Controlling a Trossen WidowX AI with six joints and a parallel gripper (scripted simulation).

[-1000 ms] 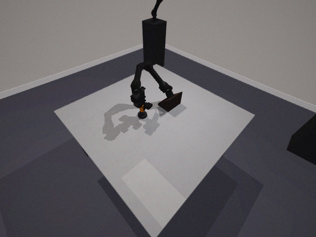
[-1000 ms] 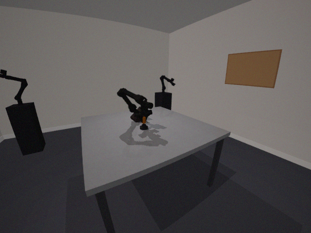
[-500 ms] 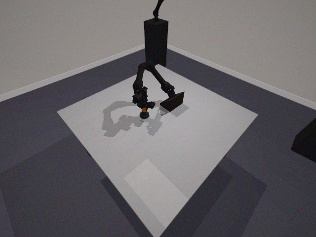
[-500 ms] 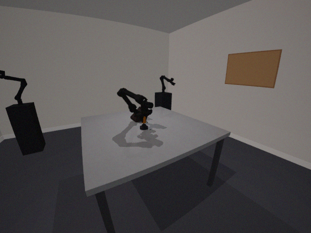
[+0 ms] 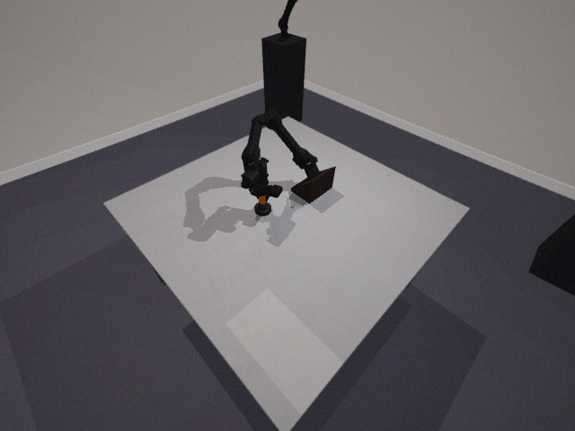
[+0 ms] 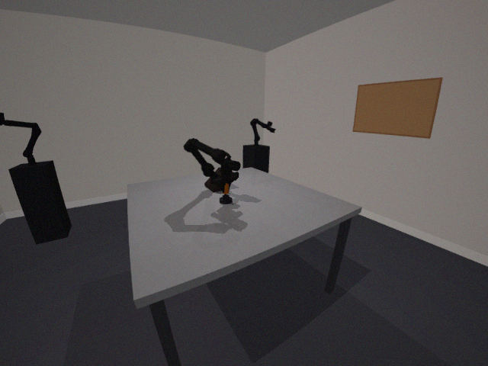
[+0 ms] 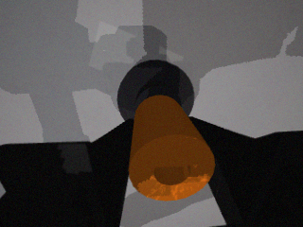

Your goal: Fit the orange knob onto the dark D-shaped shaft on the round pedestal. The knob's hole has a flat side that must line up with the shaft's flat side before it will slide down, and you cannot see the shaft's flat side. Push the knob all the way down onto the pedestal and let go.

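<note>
Now: gripper tip 2 cm below the orange knob. The rest, counted from my gripper tip: dark round pedestal (4 cm below).
</note>
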